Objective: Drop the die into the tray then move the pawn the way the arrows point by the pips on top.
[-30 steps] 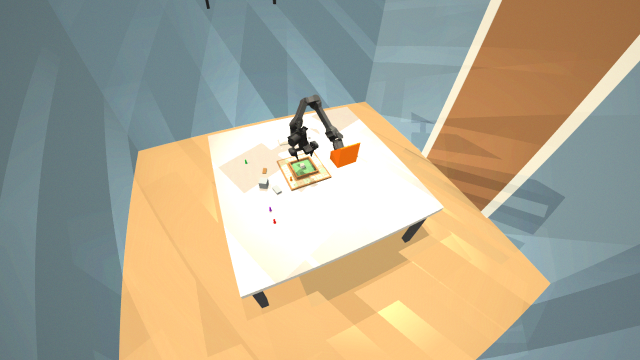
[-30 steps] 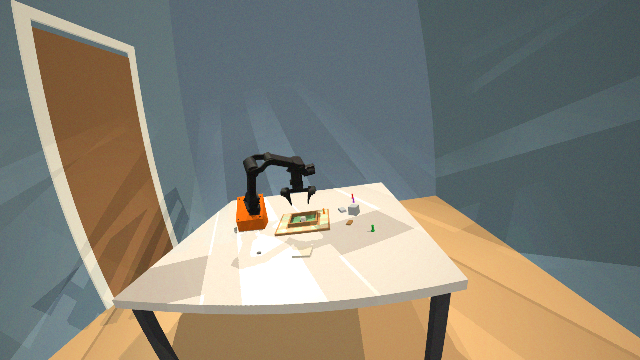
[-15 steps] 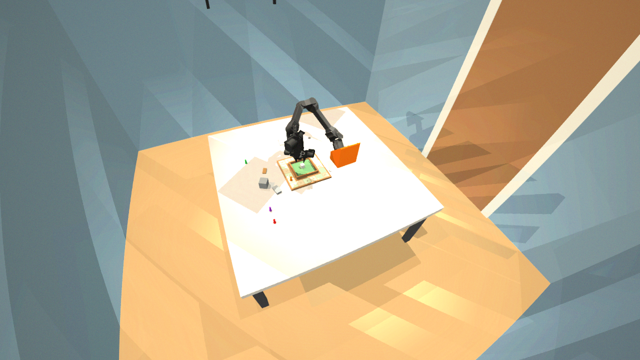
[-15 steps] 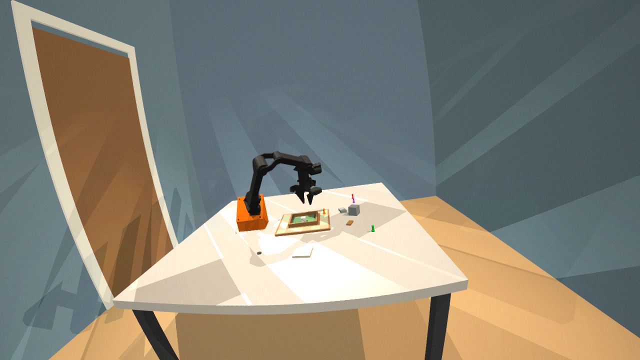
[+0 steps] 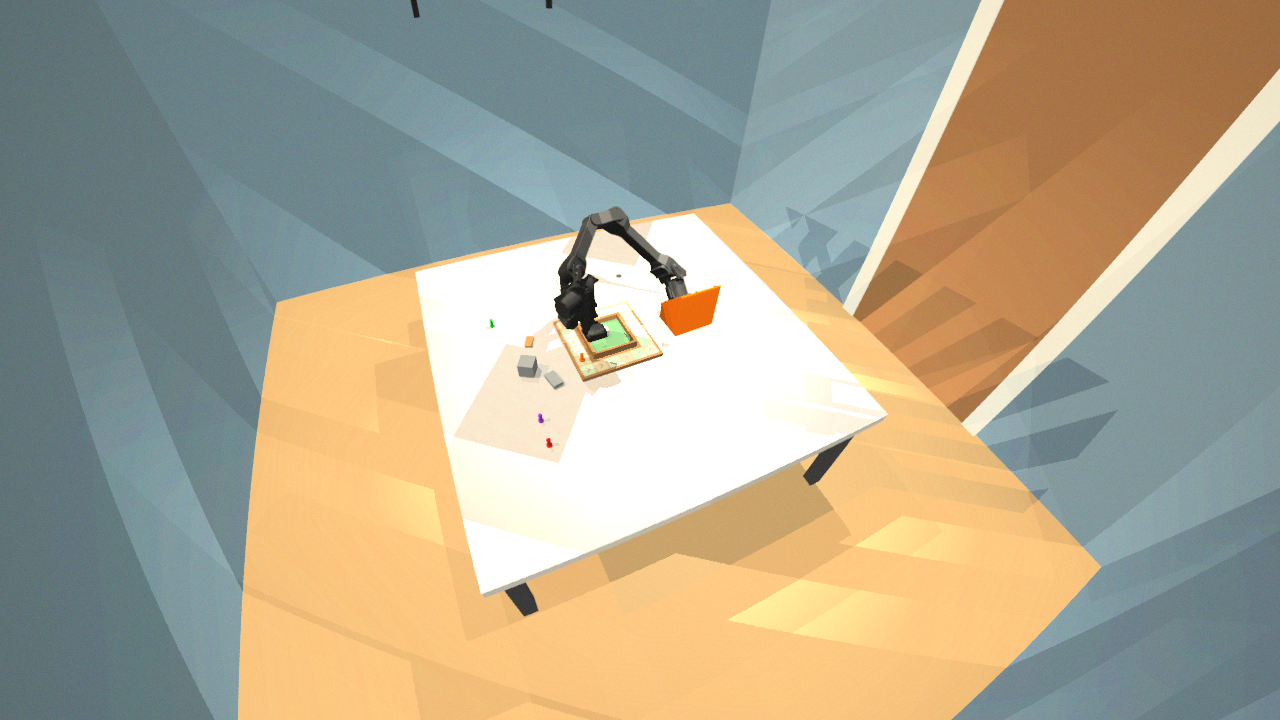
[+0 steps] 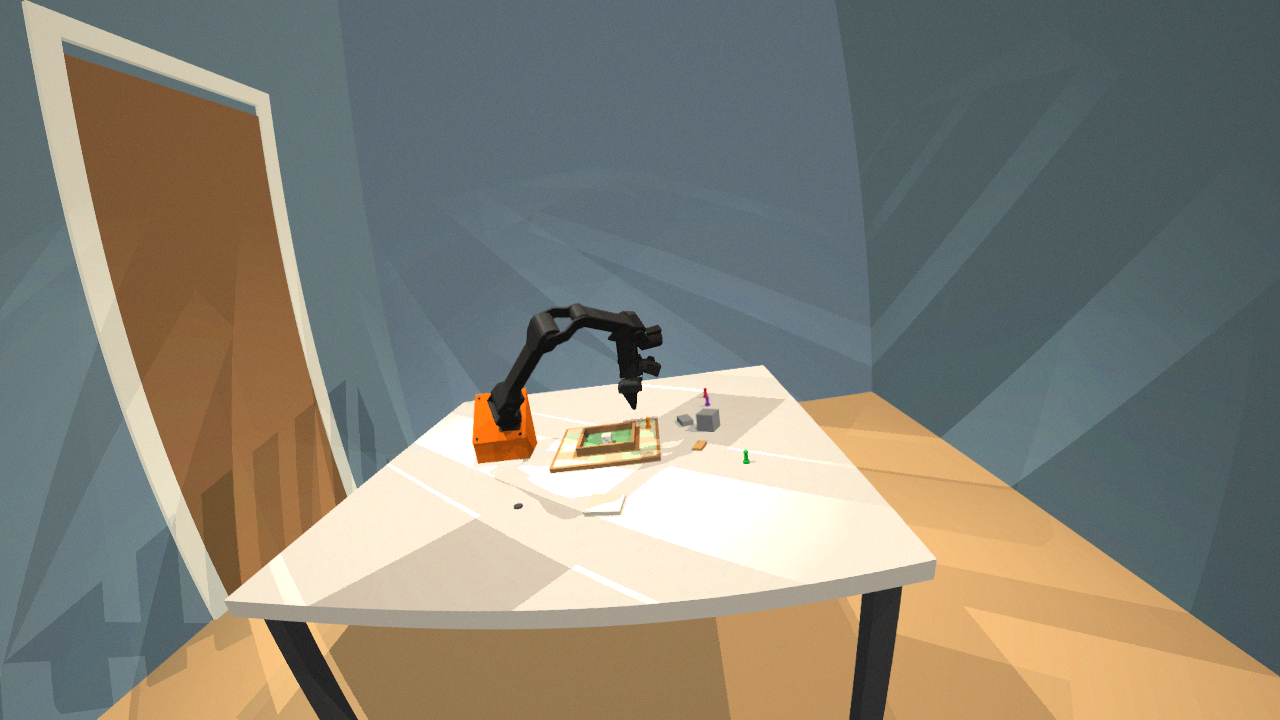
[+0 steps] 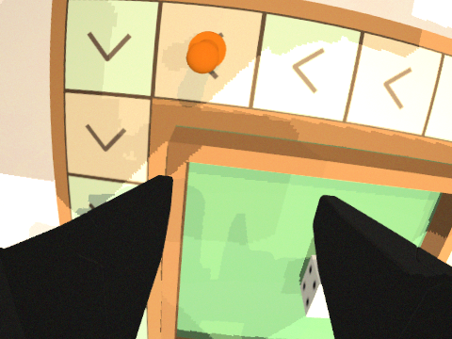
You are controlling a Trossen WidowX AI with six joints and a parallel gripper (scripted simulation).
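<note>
Now: gripper tip 6 cm above the orange pawn, 3 cm short of it and 2 cm to the right of it. From my gripper tip the other things lie so: green dice tray 9 cm behind, 8 cm below, 5 cm to the right; then grey flat piece 14 cm ahead, 8 cm below, 5 cm to the left; then white die 8 cm behind, 6 cm to the right, 6 cm below.
</note>
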